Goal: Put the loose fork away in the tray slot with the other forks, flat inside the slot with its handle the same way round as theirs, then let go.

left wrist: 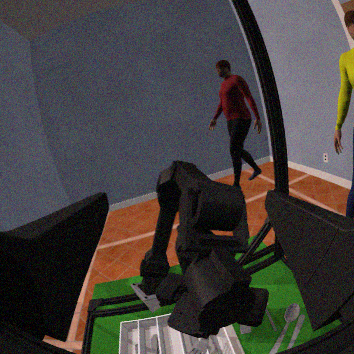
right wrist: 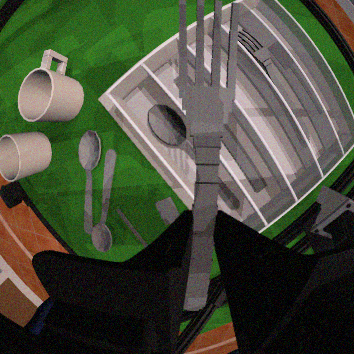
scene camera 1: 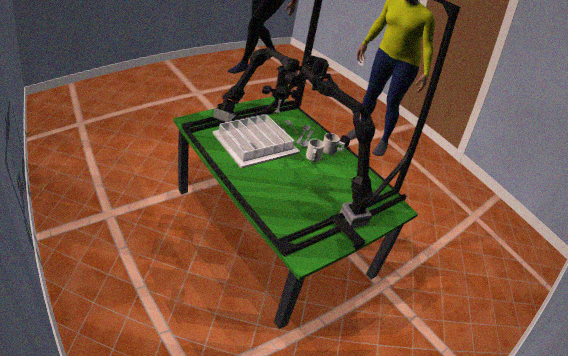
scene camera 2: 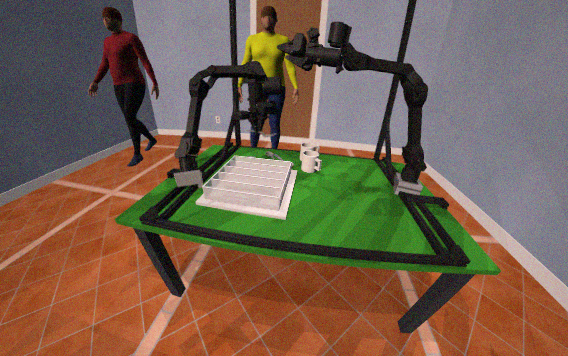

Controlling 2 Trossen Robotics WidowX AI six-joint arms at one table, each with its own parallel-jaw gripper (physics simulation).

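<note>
My right gripper (right wrist: 201, 217) (scene camera 2: 258, 129) is shut on the loose fork (right wrist: 204, 112) by its handle. The fork is above the tray (right wrist: 106, 98) (scene camera 1: 240, 162) (scene camera 2: 286, 212), with its tines toward the top of the right wrist view and its handle end toward the bottom. In that view, the forks in the tray (right wrist: 260, 51) lie in a slot at the upper right, tines toward the upper left and handles toward the lower right. The held fork hides parts of the nearer slots. My left gripper (scene camera 2: 288, 54) is open and empty, high above the table.
Two mugs (right wrist: 52, 95) (right wrist: 26, 156) stand beside the tray. A spoon (right wrist: 90, 150) and a smaller spoon (right wrist: 102, 236) lie on the green table (scene camera 2: 350, 225) near them. A large spoon (right wrist: 166, 124) lies in the nearest tray slot. Black rails edge the table.
</note>
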